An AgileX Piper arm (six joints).
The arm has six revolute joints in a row. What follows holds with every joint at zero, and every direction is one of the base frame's. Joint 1 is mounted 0.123 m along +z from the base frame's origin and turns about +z. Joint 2 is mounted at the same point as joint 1 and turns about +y. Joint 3 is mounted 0.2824 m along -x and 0.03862 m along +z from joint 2 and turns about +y. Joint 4 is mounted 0.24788 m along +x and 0.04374 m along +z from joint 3 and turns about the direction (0.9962, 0, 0.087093). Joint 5 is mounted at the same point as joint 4 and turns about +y. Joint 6 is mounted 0.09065 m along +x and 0.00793 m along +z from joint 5 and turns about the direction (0.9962, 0, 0.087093). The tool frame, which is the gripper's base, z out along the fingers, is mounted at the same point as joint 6; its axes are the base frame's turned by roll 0, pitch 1.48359 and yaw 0 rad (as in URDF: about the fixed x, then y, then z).
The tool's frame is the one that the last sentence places.
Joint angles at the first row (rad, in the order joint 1, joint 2, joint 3, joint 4, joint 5, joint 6):
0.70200 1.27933 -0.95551 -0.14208 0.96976 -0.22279
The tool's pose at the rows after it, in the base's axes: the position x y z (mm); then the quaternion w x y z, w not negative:
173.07 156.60 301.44 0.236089 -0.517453 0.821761 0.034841
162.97 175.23 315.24 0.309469 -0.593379 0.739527 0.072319
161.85 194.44 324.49 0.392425 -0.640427 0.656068 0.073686
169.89 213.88 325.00 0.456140 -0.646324 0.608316 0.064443
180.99 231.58 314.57 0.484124 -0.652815 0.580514 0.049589
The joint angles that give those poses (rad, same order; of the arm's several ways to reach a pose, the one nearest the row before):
0.74143 1.22386 -0.97111 -0.01914 0.92362 -0.37470
0.79669 1.19867 -0.97528 0.09223 0.79277 -0.59861
0.84726 1.20609 -0.97525 0.14219 0.61358 -0.78047
0.87840 1.25329 -0.97527 0.15329 0.42834 -0.85970
0.89362 1.32506 -0.97529 0.15347 0.29561 -0.91639

